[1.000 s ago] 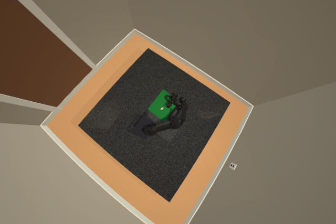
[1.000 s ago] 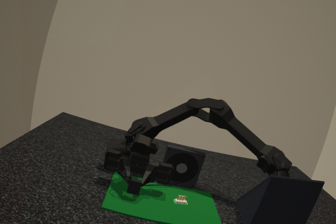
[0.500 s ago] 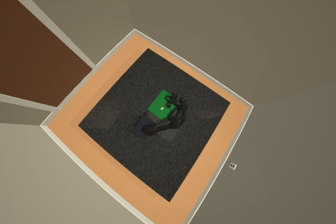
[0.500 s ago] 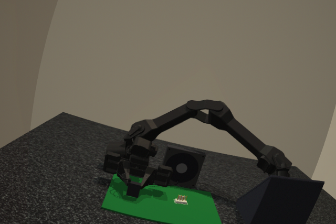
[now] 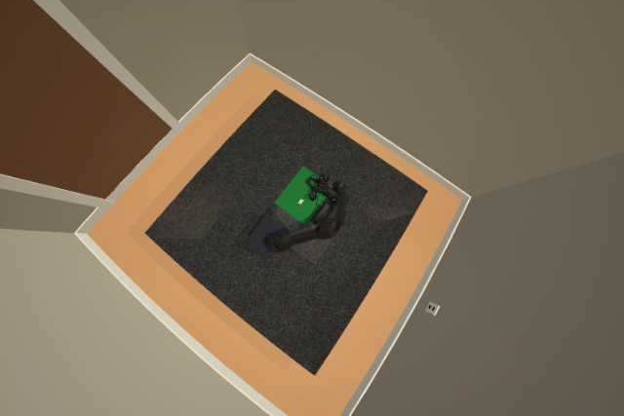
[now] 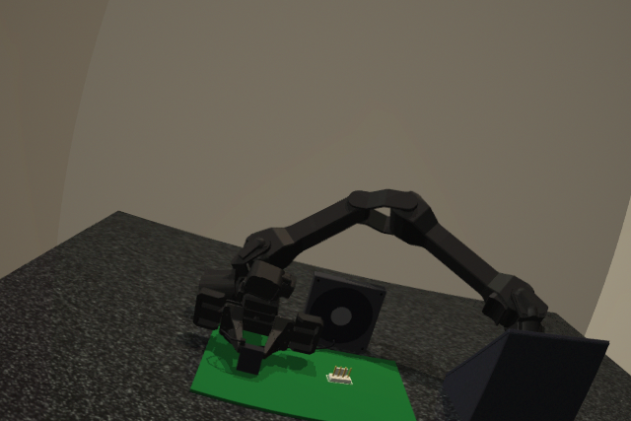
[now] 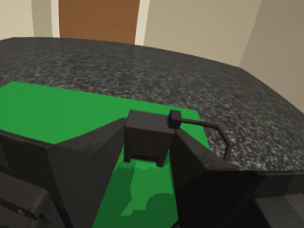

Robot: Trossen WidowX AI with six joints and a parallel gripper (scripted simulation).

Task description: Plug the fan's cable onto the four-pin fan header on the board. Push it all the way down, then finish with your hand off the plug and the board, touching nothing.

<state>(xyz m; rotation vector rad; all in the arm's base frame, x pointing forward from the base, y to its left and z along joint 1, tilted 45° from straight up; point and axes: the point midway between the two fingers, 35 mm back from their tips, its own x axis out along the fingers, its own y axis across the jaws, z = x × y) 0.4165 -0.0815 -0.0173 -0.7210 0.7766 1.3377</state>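
Right now my gripper tip is 10 mm above the black fan plug. Round my gripper tip: cream four-pin header (140 mm behind, 40 mm below, 30 mm to the right); green board (90 mm behind, 50 mm below, 20 mm to the right); black fan (170 mm to the right, 150 mm behind, 20 mm above).
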